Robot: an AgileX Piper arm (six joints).
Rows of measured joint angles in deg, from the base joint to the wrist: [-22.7 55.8 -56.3 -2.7 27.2 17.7]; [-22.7 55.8 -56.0 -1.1 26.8 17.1]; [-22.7 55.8 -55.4 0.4 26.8 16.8]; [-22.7 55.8 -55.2 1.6 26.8 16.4]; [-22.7 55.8 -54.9 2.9 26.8 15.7]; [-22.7 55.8 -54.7 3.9 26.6 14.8]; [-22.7 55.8 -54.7 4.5 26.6 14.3]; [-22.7 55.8 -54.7 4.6 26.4 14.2]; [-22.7 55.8 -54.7 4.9 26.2 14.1]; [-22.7 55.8 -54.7 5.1 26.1 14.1]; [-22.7 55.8 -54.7 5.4 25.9 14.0]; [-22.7 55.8 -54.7 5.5 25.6 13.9]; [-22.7 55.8 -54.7 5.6 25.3 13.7]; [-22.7 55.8 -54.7 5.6 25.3 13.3]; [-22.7 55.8 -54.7 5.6 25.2 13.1]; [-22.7 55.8 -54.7 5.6 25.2 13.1]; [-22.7 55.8 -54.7 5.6 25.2 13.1]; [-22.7 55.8 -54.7 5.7 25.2 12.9]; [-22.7 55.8 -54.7 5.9 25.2 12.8]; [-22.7 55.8 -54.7 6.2 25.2 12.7]
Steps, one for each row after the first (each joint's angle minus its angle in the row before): [0.0 0.0 0.3 1.6 -0.4 -0.6]; [0.0 0.0 0.6 1.5 0.0 -0.3]; [0.0 0.0 0.2 1.2 0.0 -0.4]; [0.0 0.0 0.3 1.3 0.0 -0.7]; [0.0 0.0 0.2 1.0 -0.2 -0.9]; [0.0 0.0 0.0 0.6 0.0 -0.5]; [0.0 0.0 0.0 0.1 -0.2 -0.1]; [0.0 0.0 0.0 0.3 -0.2 -0.1]; [0.0 0.0 0.0 0.2 -0.1 0.0]; [0.0 0.0 0.0 0.3 -0.2 -0.1]; [0.0 0.0 0.0 0.1 -0.3 -0.1]; [0.0 0.0 0.0 0.1 -0.3 -0.2]; [0.0 0.0 0.0 0.0 0.0 -0.4]; [0.0 0.0 0.0 0.0 -0.1 -0.2]; [0.0 0.0 0.0 0.0 0.0 0.0]; [0.0 0.0 0.0 0.0 0.0 0.0]; [0.0 0.0 0.0 0.1 0.0 -0.2]; [0.0 0.0 0.0 0.2 0.0 -0.1]; [0.0 0.0 0.0 0.3 0.0 -0.1]
